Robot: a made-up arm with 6 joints.
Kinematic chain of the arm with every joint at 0, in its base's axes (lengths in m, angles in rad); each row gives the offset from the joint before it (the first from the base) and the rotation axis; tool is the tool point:
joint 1: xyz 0 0 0.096 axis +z
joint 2: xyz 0 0.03 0 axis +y
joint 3: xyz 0 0 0.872 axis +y
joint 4: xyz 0 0 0.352 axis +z
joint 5: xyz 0 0 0 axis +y
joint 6: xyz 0 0 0.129 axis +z
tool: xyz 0 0 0
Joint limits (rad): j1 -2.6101..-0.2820 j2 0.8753..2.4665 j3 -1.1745..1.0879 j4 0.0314..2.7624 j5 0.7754..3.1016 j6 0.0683..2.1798
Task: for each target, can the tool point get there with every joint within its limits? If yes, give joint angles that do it. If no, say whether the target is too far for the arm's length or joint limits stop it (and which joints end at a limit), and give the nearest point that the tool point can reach.
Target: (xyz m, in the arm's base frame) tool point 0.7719 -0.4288 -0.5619
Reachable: yes | joints -0.6117 2.3270 -0.6874 0.9700 2.5171 1.4303
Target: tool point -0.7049 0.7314 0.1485
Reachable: no: joint limits stop it (at a limit: joint 1, joint 3, joint 4) | nearest point -0.7850 -0.4996 0.3020 | short by 1.243 m
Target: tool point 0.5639 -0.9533 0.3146
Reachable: yes | joints -1.1072 1.4186 -0.4351 0.6546 2.4822 0.7960
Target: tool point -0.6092 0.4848 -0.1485
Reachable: no: joint limits stop it (at a limit: joint 1, joint 3, joint 4) | nearest point -0.6013 -0.3916 -0.5312 | short by 0.956 m
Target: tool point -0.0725 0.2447 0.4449
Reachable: no: joint limits stop it (at a limit: joint 1, joint 2, joint 3, joint 4) | nearest point -0.3811 -0.3072 0.9002 | short by 0.779 m
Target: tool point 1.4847 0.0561 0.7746
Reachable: no: too far | nearest point 1.1648 -0.2004 0.6611 | short by 0.425 m
